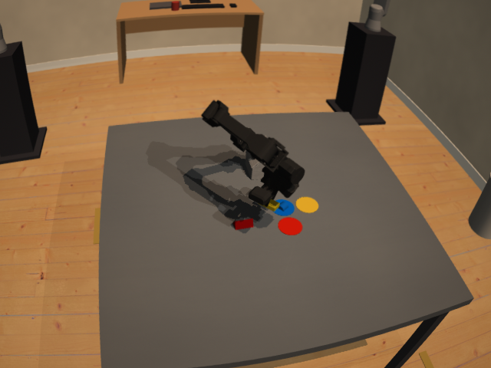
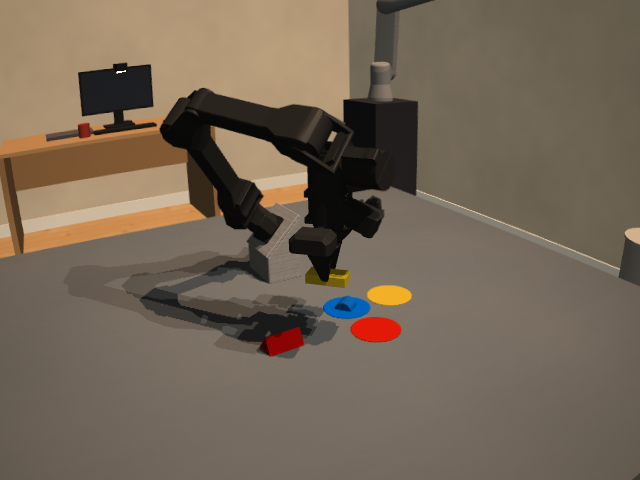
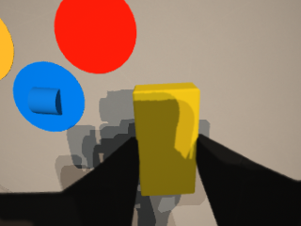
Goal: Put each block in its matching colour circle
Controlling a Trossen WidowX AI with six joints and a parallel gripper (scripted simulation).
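Right now my hand is 9 cm past the yellow circle, 20 cm to the right of it and 16 cm above it. Also, from my hand: yellow block (4 cm below); red circle (1 cm ahead, 9 cm to the left, 16 cm below); red block (3 cm behind, 7 cm to the right, 15 cm below).
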